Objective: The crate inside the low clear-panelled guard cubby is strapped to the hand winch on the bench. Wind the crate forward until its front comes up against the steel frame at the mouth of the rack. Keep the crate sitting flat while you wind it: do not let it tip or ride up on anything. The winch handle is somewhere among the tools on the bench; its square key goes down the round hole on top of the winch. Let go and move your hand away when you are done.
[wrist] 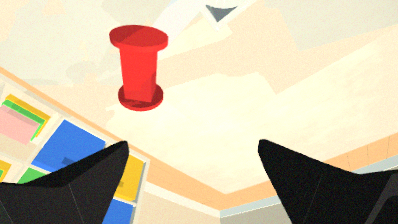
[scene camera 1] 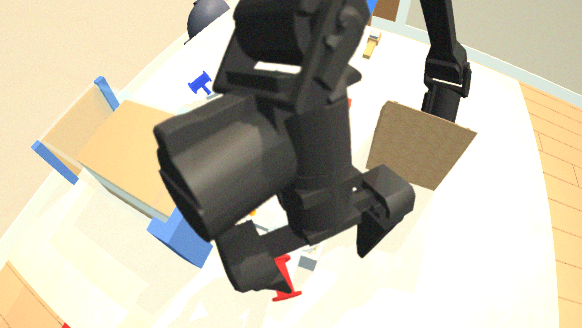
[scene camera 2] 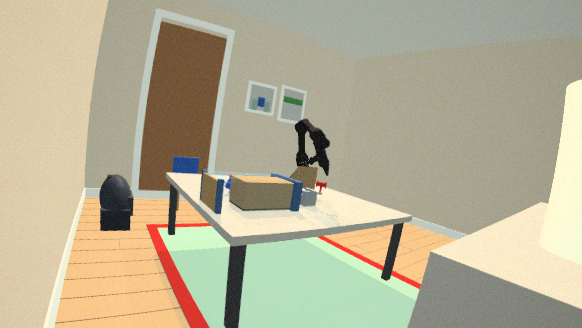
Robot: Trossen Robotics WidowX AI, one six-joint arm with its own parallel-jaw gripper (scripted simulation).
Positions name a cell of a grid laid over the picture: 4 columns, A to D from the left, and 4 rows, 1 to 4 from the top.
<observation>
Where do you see a clear-panelled cubby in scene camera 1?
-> A2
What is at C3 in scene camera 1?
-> The gripper.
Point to a red knob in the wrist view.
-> B1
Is the gripper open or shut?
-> Open.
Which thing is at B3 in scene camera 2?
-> A clear-panelled cubby.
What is the gripper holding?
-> Nothing.
</observation>
